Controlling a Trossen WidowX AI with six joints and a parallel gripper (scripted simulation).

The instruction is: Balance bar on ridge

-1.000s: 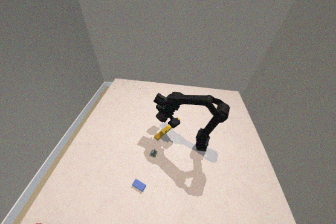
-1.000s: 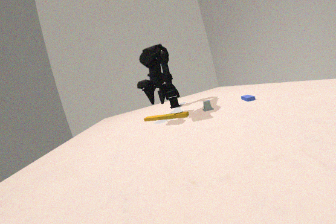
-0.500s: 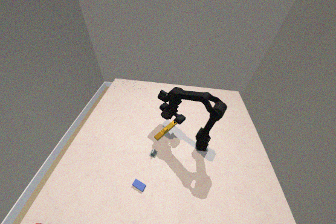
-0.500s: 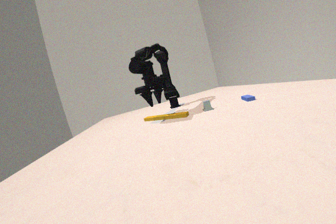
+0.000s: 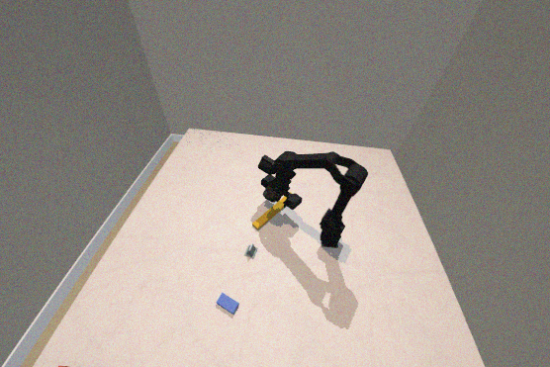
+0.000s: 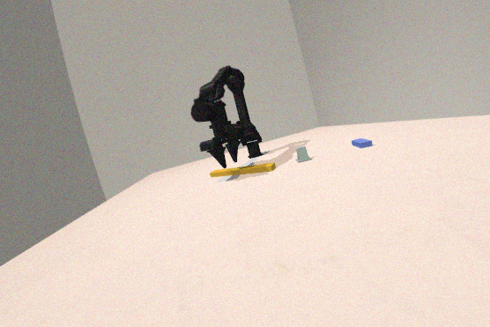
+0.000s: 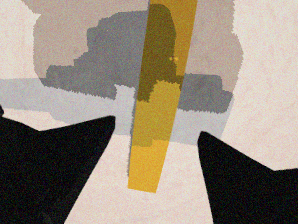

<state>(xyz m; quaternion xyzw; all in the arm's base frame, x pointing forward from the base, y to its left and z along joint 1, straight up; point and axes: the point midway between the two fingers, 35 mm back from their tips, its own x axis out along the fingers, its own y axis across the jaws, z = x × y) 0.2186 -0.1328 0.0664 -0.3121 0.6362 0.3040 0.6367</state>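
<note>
Now: the yellow bar 2 cm ahead of my gripper tip, 2 cm to the left of it and 2 cm below it. Round my gripper tip: blue block (13 cm ahead, 40 cm to the left, 2 cm below).
</note>
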